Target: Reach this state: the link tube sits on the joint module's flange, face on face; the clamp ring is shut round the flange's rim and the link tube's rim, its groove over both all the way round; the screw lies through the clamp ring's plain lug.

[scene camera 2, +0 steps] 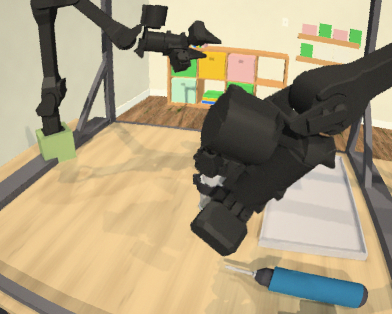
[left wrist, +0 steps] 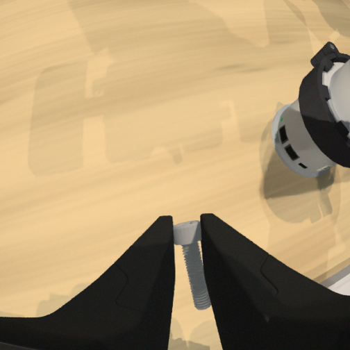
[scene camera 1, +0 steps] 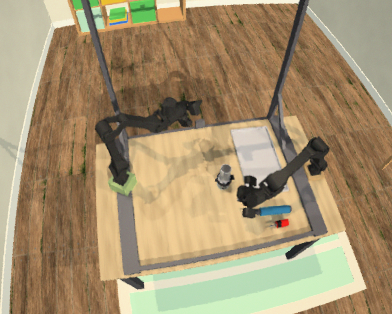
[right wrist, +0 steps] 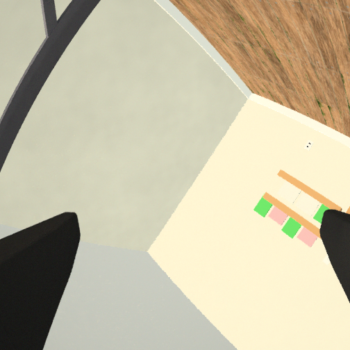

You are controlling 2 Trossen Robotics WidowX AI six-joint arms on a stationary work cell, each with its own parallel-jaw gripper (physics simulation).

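Frame: origin at the left arm's base, x left, y back, z up, level; centimetres.
Where they show: left gripper, fingertip midpoint: [scene camera 1: 237,199]; right gripper, fingertip midpoint: [scene camera 2: 213,49] [scene camera 1: 195,100]; left arm's base, link origin: [scene camera 1: 314,169]; right arm's base, link origin: [scene camera 2: 52,130] [scene camera 1: 120,178].
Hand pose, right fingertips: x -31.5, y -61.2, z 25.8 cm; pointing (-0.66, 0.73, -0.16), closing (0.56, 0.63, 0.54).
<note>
Each offset is from my right fingertips to the top centre of the thing. "spot": to the spot under its first point.
The joint module [left wrist: 306,149] stands upright on the table with the grey link tube @(dx +31.9, dy +10.5, dz -12.5 cm) [scene camera 1: 225,171] [left wrist: 343,95] on top. The black clamp ring @(spot: dx +34.4, dy +10.0, dz -19.5 cm) [scene camera 1: 224,180] [left wrist: 312,117] goes round their meeting place; a lug [left wrist: 327,54] shows at its upper left in the left wrist view. I cannot tell whether it is fully shut. My left gripper [left wrist: 186,226] is shut on the screw [left wrist: 195,272], head at the fingertips and shank back between the fingers, above the table and apart from the ring. My left arm hides most of the assembly in scene camera 2. My right gripper [scene camera 1: 196,114] [scene camera 2: 212,49] [right wrist: 205,225] is open and empty, high beyond the table's back edge.
A light grey tray @(dx +19.8, dy +32.1, dz -27.0 cm) [scene camera 1: 256,150] [scene camera 2: 310,230] lies right of the assembly. A blue-handled screwdriver @(spot: dx +51.2, dy +32.8, dz -24.6 cm) [scene camera 1: 275,210] [scene camera 2: 317,286] and a red-handled tool @(dx +57.7, dy +33.4, dz -25.1 cm) [scene camera 1: 282,223] lie toward the front right. A green block [scene camera 1: 122,183] [scene camera 2: 57,145] is at the right arm's base. Frame posts stand at the table's sides.
</note>
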